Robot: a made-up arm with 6 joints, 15 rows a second.
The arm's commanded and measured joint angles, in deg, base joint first. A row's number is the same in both.
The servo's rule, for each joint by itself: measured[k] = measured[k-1] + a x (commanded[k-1-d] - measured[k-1]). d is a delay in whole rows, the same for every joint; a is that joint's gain. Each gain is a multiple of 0.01, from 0.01 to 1. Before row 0 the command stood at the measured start. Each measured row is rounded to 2 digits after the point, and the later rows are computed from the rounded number. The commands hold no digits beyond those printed.
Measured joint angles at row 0:
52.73, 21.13, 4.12, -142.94, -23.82, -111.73
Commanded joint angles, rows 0 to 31:
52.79, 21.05, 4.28, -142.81, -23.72, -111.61
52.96, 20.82, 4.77, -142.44, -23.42, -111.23
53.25, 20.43, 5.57, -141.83, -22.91, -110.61
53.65, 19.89, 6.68, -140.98, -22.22, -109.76
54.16, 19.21, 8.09, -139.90, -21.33, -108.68
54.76, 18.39, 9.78, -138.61, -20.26, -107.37
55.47, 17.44, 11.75, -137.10, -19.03, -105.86
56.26, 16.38, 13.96, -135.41, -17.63, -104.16
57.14, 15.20, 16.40, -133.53, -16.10, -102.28
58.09, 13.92, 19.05, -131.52, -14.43, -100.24
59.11, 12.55, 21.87, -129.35, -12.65, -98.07
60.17, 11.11, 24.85, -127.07, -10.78, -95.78
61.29, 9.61, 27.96, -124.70, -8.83, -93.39
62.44, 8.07, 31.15, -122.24, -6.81, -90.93
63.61, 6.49, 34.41, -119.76, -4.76, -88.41
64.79, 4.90, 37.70, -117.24, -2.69, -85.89
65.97, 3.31, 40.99, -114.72, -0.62, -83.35
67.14, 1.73, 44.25, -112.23, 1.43, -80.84
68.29, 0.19, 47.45, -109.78, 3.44, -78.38
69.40, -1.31, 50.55, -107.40, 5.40, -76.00
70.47, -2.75, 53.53, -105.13, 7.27, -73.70
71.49, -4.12, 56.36, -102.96, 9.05, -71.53
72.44, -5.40, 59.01, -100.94, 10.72, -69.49
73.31, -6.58, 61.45, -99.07, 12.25, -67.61
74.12, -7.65, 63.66, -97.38, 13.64, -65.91
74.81, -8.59, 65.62, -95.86, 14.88, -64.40
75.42, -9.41, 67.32, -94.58, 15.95, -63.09
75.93, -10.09, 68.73, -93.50, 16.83, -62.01
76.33, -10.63, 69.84, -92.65, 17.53, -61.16
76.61, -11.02, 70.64, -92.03, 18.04, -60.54
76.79, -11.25, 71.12, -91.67, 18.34, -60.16
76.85, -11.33, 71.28, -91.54, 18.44, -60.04
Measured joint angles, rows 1 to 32:
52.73, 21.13, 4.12, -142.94, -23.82, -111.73
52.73, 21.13, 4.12, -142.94, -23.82, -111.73
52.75, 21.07, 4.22, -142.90, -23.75, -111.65
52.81, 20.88, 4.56, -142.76, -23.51, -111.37
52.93, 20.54, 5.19, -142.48, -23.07, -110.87
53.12, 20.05, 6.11, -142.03, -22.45, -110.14
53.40, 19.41, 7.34, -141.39, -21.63, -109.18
53.77, 18.63, 8.85, -140.56, -20.63, -107.99
54.23, 17.73, 10.65, -139.52, -19.46, -106.58
54.78, 16.70, 12.70, -138.29, -18.12, -104.98
55.42, 15.56, 14.99, -136.86, -16.65, -103.20
56.14, 14.31, 17.51, -135.26, -15.03, -101.25
56.94, 12.97, 20.21, -133.49, -13.29, -99.15
57.81, 11.56, 23.09, -131.56, -11.46, -96.93
58.75, 10.08, 26.11, -129.50, -9.54, -94.59
59.75, 8.55, 29.23, -127.32, -7.55, -92.17
60.79, 6.98, 32.44, -125.05, -5.51, -89.69
61.87, 5.40, 35.70, -122.71, -3.45, -87.18
62.98, 3.81, 38.98, -120.31, -1.38, -84.65
64.10, 2.23, 42.25, -117.89, 0.67, -82.14
65.23, 0.68, 45.47, -115.46, 2.69, -79.66
66.36, -0.83, 48.62, -113.04, 4.67, -77.24
67.47, -2.29, 51.66, -110.67, 6.57, -74.90
68.56, -3.68, 54.57, -108.36, 8.38, -72.68
69.61, -4.99, 57.32, -106.13, 10.09, -70.57
70.61, -6.20, 59.88, -104.01, 11.67, -68.62
71.56, -7.30, 62.22, -102.02, 13.11, -66.83
72.44, -8.28, 64.33, -100.17, 14.40, -65.23
73.24, -9.14, 66.18, -98.49, 15.53, -63.82
73.97, -9.86, 67.76, -96.99, 16.48, -62.63
74.61, -10.45, 69.05, -95.69, 17.25, -61.66
75.15, -10.88, 70.04, -94.59, 17.83, -60.92
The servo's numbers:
d 2
a 0.27 0.76 0.62 0.30 0.73 0.66

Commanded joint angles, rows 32 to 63:
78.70, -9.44, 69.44, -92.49, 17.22, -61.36
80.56, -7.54, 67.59, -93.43, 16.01, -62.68
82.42, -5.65, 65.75, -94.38, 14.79, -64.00
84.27, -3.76, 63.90, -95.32, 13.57, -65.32
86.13, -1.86, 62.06, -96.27, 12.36, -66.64
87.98, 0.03, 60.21, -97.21, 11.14, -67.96
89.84, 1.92, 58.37, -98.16, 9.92, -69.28
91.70, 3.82, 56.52, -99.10, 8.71, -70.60
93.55, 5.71, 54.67, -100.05, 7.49, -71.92
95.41, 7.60, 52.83, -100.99, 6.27, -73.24
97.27, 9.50, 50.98, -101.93, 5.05, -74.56
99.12, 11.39, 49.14, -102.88, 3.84, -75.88
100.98, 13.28, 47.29, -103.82, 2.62, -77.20
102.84, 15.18, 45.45, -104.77, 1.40, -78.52
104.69, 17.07, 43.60, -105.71, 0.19, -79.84
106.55, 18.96, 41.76, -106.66, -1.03, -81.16
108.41, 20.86, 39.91, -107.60, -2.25, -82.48
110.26, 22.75, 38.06, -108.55, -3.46, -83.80
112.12, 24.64, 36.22, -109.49, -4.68, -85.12
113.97, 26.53, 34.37, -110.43, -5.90, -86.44
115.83, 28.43, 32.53, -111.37, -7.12, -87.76
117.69, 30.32, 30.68, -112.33, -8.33, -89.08
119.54, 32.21, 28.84, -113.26, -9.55, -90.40
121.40, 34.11, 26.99, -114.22, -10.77, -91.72
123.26, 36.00, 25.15, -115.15, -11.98, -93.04
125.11, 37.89, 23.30, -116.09, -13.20, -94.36
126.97, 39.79, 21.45, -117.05, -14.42, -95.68
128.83, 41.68, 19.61, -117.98, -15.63, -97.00
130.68, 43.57, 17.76, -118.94, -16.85, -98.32
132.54, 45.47, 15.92, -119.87, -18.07, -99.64
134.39, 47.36, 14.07, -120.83, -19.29, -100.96
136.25, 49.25, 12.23, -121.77, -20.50, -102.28
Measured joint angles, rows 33 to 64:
75.59, -11.16, 70.71, -93.71, 18.20, -60.42
75.93, -11.29, 71.06, -93.06, 18.38, -60.17
76.68, -9.88, 70.06, -92.89, 17.53, -60.96
77.73, -8.10, 68.53, -93.05, 16.42, -62.10
79.00, -6.24, 66.81, -93.45, 15.23, -63.35
80.42, -4.36, 65.01, -94.01, 14.02, -64.65
81.96, -2.46, 63.18, -94.69, 12.81, -65.96
83.59, -0.57, 61.34, -95.45, 11.59, -67.28
85.28, 1.32, 59.50, -96.26, 10.37, -68.60
87.01, 3.22, 57.65, -97.11, 9.16, -69.92
88.78, 5.11, 55.80, -97.99, 7.94, -71.24
90.57, 7.00, 53.96, -98.89, 6.72, -72.56
92.38, 8.90, 52.11, -99.80, 5.50, -73.88
94.20, 10.79, 50.27, -100.72, 4.29, -75.20
96.03, 12.68, 48.42, -101.65, 3.07, -76.52
97.87, 14.58, 46.58, -102.59, 1.85, -77.84
99.71, 16.47, 44.73, -103.53, 0.64, -79.16
101.56, 18.36, 42.89, -104.47, -0.58, -80.48
103.41, 20.26, 41.04, -105.41, -1.80, -81.80
105.26, 22.15, 39.19, -106.35, -3.01, -83.12
107.11, 24.04, 37.35, -107.29, -4.23, -84.44
108.96, 25.93, 35.50, -108.23, -5.45, -85.76
110.81, 27.83, 33.66, -109.17, -6.67, -87.08
112.67, 29.72, 31.81, -110.12, -7.88, -88.40
114.52, 31.61, 29.97, -111.06, -9.10, -89.72
116.38, 33.51, 28.12, -112.01, -10.32, -91.04
118.24, 35.40, 26.28, -112.95, -11.53, -92.36
120.09, 37.29, 24.43, -113.89, -12.75, -93.68
121.95, 39.19, 22.58, -114.84, -13.97, -95.00
123.81, 41.08, 20.74, -115.78, -15.18, -96.32
125.66, 42.97, 18.89, -116.73, -16.40, -97.64
127.52, 44.87, 17.05, -117.67, -17.62, -98.96

